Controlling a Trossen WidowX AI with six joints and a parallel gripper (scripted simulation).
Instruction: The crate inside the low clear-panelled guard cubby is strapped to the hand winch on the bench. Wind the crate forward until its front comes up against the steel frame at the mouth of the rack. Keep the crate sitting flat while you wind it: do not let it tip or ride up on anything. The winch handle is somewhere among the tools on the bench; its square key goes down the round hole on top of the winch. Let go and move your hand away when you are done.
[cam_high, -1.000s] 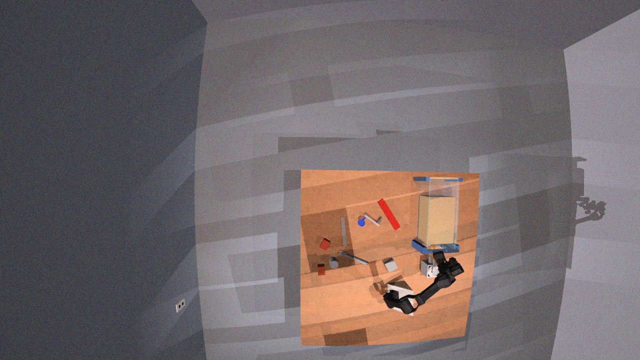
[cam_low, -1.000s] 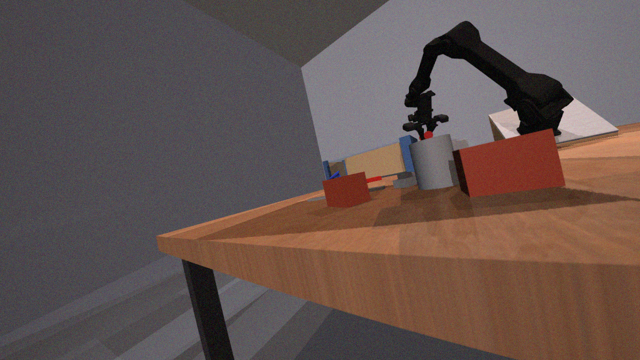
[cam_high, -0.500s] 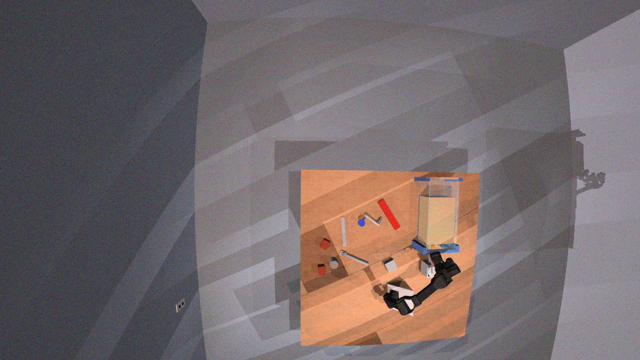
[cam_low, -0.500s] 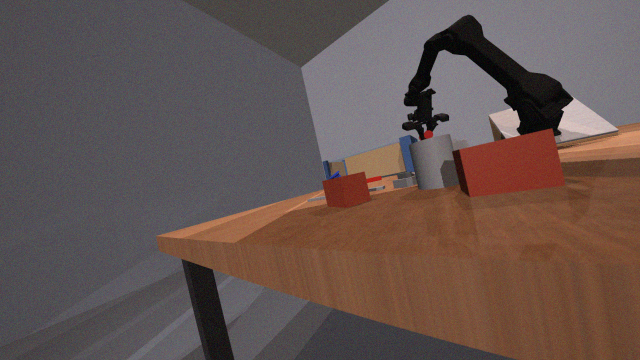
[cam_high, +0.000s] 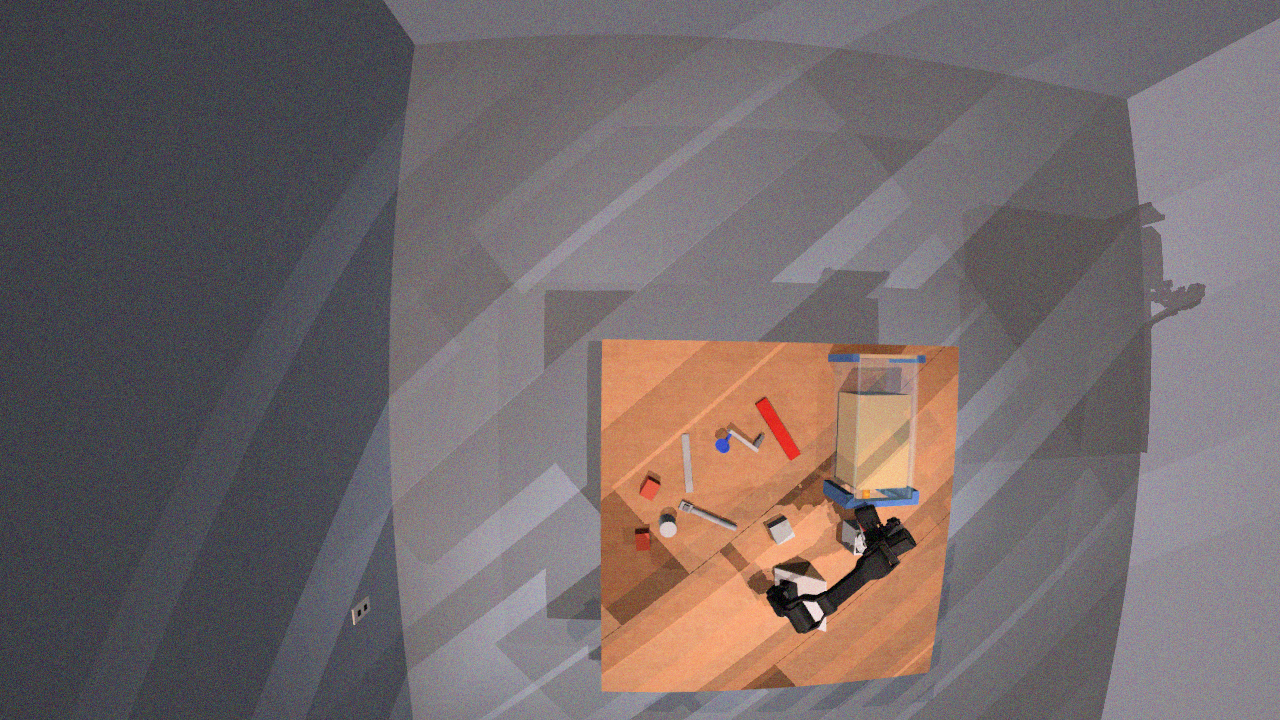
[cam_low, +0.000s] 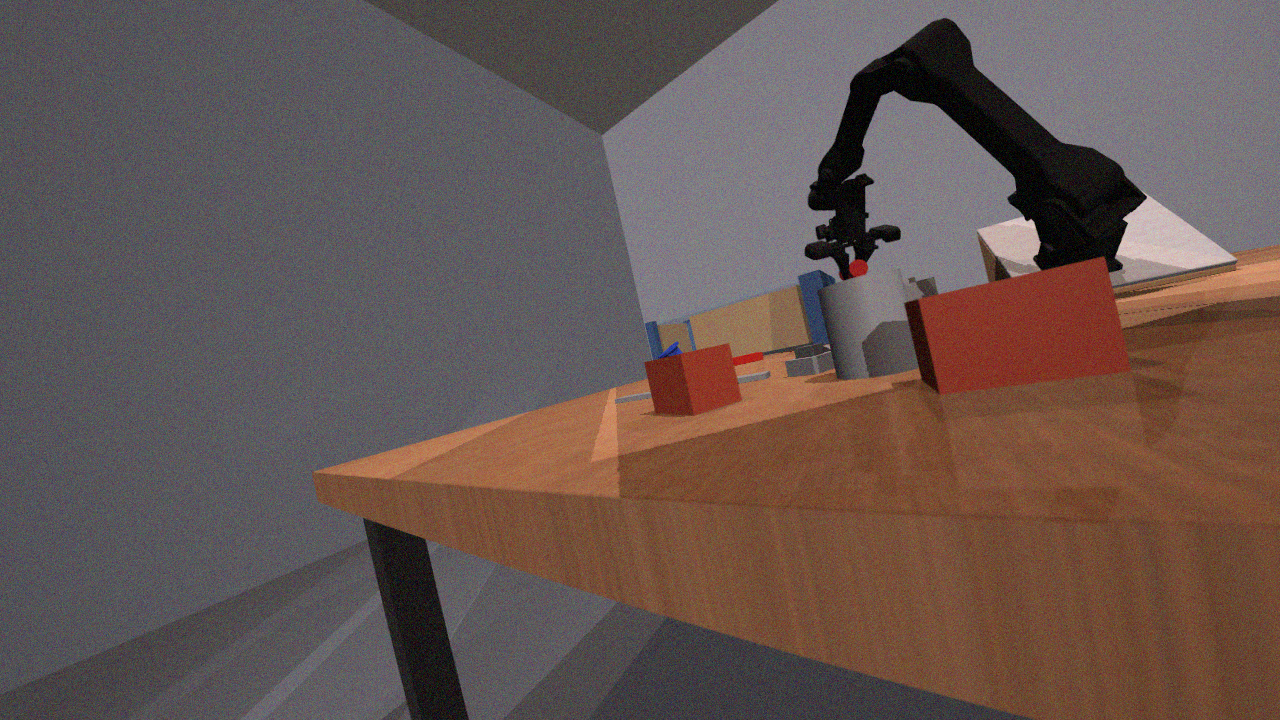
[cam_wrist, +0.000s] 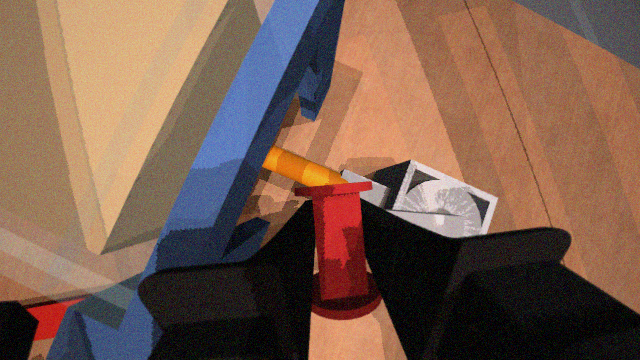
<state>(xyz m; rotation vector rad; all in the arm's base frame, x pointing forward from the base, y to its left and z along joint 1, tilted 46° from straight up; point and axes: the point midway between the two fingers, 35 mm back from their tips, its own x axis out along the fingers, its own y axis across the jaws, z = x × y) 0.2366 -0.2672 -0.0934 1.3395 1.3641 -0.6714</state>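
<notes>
The red-knobbed crank is 40 mm behind my gripper tip, 10 mm to the left of it and 30 mm below it. Also, from my gripper tip: grey winch: 120 mm behind, 10 mm to the right, 100 mm below; blue steel frame: 60 mm ahead, 30 mm to the right, 30 mm below; red grip: 10 mm behind, 20 mm to the left.
</notes>
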